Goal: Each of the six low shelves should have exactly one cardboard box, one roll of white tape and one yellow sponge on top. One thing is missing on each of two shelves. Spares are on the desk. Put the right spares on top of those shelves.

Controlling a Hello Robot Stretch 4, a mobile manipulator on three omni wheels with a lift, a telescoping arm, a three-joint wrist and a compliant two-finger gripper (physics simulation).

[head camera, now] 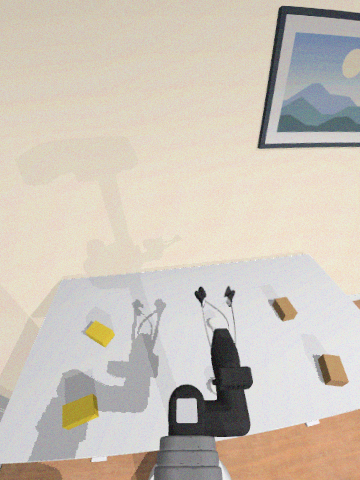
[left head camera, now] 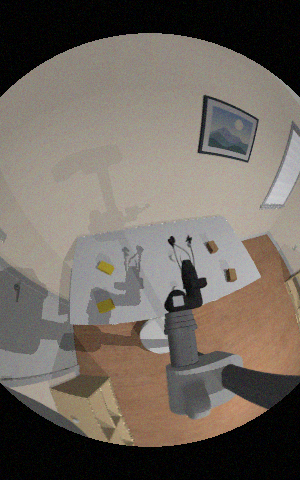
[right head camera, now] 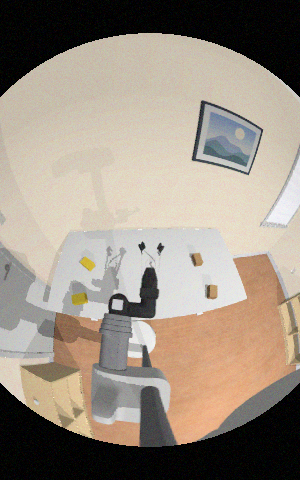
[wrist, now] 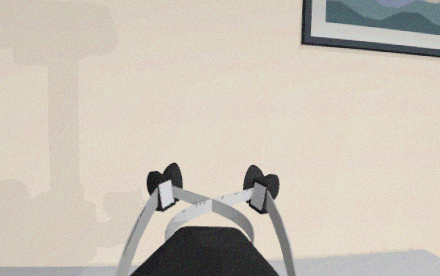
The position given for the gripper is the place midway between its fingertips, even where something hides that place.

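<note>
Head camera: the gripper (head camera: 213,287), a white desk (head camera: 160,343), a framed picture (head camera: 304,107). Wrist view: the gripper (wrist: 213,179). Left head camera view: the white desk (left head camera: 143,275), the framed picture (left head camera: 226,130). Right head camera view: the white desk (right head camera: 118,261), the framed picture (right head camera: 224,138).
</note>
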